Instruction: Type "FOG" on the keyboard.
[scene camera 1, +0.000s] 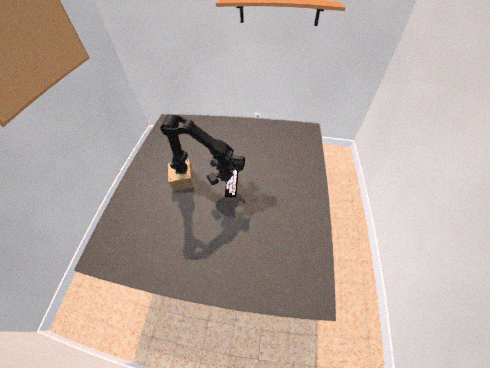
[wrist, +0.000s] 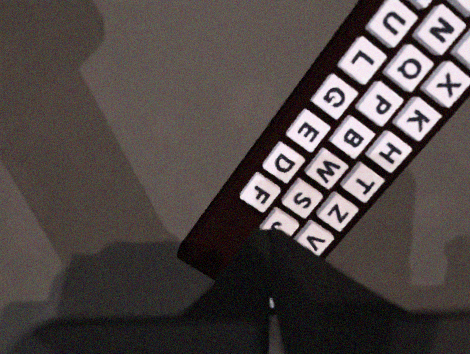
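Pixels of known places: gripper, fingertip midpoint: (scene camera 1: 226, 181) (wrist: 266, 241); arm's base at its link origin: (scene camera 1: 181, 169).
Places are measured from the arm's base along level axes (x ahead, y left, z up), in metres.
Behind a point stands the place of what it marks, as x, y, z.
The keyboard (scene camera 1: 231, 187) {0.283, -0.069, -0.091} (wrist: 217, 236) {0.258, -0.102, -0.092} is a narrow dark red-brown board with white letter keys. It runs diagonally in the wrist view, its near end low and left of centre. The F key (wrist: 260, 193) {0.262, -0.069, -0.087} is uncovered, up and left of the fingertips. The G key (wrist: 334, 97) {0.265, -0.015, -0.087} is uncovered farther up the same row. The O key does not show in the wrist view. My gripper (scene camera 1: 228, 176) {0.260, -0.068, -0.035} (wrist: 266, 241) {0.260, -0.068, -0.035} is shut and empty, over the near end of the keyboard. Its tips cover part of the J key (wrist: 280, 223) {0.279, -0.077, -0.087}, beside the V key (wrist: 314, 241) {0.299, -0.076, -0.087}. The gap between tips and keys cannot be judged.
The arm stands on a wooden block (scene camera 1: 180, 181) {0.000, -0.069, -0.026} left of the keyboard, on the dark table top (scene camera 1: 280, 260) {0.531, -0.483, -0.103}. Shadows of the arm fall across the table. An orange shelf (scene camera 1: 280, 5) is on the back wall, and a brown panel (scene camera 1: 37, 55) is at the upper left.
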